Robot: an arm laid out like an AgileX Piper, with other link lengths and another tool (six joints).
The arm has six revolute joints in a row. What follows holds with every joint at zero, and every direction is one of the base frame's.
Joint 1 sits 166.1 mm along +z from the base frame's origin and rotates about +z.
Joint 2 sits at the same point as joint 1 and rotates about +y.
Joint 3 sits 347.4 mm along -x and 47.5 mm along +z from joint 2 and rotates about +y.
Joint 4 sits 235.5 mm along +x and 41.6 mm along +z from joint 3 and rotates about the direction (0.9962, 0, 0.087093).
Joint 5 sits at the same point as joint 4 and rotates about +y.
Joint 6 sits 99.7 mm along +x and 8.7 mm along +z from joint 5 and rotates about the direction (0.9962, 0, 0.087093).
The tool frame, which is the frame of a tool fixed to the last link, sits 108.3 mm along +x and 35 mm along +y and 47.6 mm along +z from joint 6; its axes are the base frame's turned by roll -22.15, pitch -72.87 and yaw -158.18 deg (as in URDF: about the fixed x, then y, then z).
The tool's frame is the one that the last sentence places.
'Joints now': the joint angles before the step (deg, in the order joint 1, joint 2, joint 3, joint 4, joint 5, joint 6). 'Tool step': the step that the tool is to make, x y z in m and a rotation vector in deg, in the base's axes. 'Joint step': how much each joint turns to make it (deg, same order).
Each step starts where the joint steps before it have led.
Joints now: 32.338, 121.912, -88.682, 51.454, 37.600, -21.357
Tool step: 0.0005, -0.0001, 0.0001, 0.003, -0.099, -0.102
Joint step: 0.001, 0.000, 0.004, 0.002, -0.145, 0.003
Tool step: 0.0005, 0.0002, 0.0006, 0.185, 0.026, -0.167
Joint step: -0.002, 0.002, -0.020, 0.236, -0.088, -0.010
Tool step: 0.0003, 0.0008, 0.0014, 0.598, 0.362, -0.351
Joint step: 0.003, -0.006, 0.024, 0.832, -0.005, -0.062
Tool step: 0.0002, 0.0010, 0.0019, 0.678, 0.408, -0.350
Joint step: 0.011, -0.023, -0.017, 0.889, 0.058, -0.027
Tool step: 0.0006, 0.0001, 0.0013, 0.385, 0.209, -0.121
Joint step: -0.100, 0.018, -0.123, 0.461, 0.196, -0.082
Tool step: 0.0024, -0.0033, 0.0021, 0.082, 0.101, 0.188
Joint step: -0.617, -0.009, -0.489, -0.243, 0.940, -0.031
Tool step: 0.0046, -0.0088, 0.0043, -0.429, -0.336, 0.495
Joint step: -1.302, -0.286, -0.790, -1.288, 1.689, -0.015
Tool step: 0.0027, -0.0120, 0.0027, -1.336, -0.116, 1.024
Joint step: -1.523, -0.448, -0.828, -2.572, 2.522, 0.485
